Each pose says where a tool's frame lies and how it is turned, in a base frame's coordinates. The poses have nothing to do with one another.
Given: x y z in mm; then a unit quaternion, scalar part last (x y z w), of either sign.
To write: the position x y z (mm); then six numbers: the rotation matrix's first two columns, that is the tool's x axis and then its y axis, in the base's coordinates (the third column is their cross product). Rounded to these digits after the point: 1 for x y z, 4 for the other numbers.
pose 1, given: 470.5 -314.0 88.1 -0.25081 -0.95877 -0.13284 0.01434
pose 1, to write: 470.5 -314.0 88.1 -0.8738 0.4771 0.0941 0.4847 0.8389 0.2475
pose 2, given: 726.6 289.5 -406.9 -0.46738 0.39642 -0.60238 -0.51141
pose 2, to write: 726.6 289.5 -406.9 -0.0400 0.2456 0.9686 -0.9867 -0.1626 0.0005
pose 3, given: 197.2 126.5 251.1 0.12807 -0.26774 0.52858 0.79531
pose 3, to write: 197.2 126.5 251.1 0.2978 0.7722 0.5613 -0.9093 0.4084 -0.0793
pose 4, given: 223.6 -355.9 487.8 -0.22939 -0.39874 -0.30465 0.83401
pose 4, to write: 223.6 -355.9 487.8 0.4964 -0.3252 0.8049 0.6911 0.7091 -0.1397
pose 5, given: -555.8 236.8 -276.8 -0.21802 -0.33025 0.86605 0.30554
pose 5, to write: -555.8 236.8 -276.8 -0.7182 0.6732 -0.1758 -0.3852 -0.5952 -0.7053
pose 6, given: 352.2 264.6 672.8 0.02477 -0.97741 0.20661 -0.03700
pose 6, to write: 352.2 264.6 672.8 -0.9960 -0.0637 -0.0621 -0.0331 0.9134 -0.4057
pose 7, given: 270.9 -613.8 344.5 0.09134 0.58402 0.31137 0.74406
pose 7, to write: 270.9 -613.8 344.5 0.1239 0.5700 -0.8122 -0.3567 0.7894 0.4996
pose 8, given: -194.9 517.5 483.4 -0.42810 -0.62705 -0.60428 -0.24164
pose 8, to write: -194.9 517.5 483.4 -0.5167 0.8289 0.2143 0.2448 -0.0968 0.9647
